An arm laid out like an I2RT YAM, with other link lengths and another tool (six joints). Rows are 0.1 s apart.
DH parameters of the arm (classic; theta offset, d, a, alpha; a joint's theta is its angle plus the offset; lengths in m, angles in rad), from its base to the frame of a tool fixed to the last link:
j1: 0 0.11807 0.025 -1.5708
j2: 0 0 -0.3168 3.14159
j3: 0.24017 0 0.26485 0
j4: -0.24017 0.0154 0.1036 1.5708
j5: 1.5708 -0.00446 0 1.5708
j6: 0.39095 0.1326 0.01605 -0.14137
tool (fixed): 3.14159 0.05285 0 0
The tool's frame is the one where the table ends.
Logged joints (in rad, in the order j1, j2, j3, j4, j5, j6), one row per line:
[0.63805 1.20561 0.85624 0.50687 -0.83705 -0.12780]
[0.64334 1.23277 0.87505 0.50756 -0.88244 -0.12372]
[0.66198 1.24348 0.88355 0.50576 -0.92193 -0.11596]
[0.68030 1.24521 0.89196 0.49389 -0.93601 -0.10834]
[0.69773 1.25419 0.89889 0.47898 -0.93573 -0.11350]
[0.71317 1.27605 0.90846 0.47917 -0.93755 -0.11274]
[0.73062 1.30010 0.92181 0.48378 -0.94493 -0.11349]
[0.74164 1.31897 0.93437 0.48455 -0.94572 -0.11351]
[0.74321 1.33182 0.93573 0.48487 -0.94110 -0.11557]
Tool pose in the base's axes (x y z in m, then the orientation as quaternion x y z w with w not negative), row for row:
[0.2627 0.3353 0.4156 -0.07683 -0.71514 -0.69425 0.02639]
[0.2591 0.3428 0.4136 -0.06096 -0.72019 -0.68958 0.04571]
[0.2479 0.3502 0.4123 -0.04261 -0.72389 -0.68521 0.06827]
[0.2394 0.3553 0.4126 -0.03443 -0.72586 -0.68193 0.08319]
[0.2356 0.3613 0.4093 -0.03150 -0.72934 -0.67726 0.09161]
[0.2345 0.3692 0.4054 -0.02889 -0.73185 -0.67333 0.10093]
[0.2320 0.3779 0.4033 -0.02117 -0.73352 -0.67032 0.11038]
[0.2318 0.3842 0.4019 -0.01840 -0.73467 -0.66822 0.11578]
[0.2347 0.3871 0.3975 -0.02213 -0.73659 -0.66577 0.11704]
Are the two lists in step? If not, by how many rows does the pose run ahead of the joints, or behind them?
They are in step.
